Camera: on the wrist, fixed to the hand. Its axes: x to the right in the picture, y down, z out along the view.
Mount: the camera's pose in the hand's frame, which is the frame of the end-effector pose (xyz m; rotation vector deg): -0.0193 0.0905 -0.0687 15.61 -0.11 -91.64
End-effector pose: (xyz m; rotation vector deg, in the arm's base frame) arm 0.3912 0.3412 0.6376 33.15 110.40 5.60
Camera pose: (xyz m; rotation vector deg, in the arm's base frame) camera 0.3680 0.4256 0.7126 -50.86 108.12 -66.55
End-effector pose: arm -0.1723 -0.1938 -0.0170 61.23 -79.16 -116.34
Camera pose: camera -0.1103 -0.2537 0.0595 -93.99 22.74 87.92
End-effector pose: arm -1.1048 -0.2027 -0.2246 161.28 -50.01 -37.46
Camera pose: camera -1.1352 -0.2673 -0.1341 -134.99 -69.54 25.02
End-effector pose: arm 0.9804 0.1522 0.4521 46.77 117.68 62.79
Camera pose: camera 0.9573 0.1474 0.5649 -42.57 113.41 -6.10
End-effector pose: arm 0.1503 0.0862 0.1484 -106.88 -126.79 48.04
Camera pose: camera 0.2635 0.0980 0.1667 16.06 -137.61 35.46
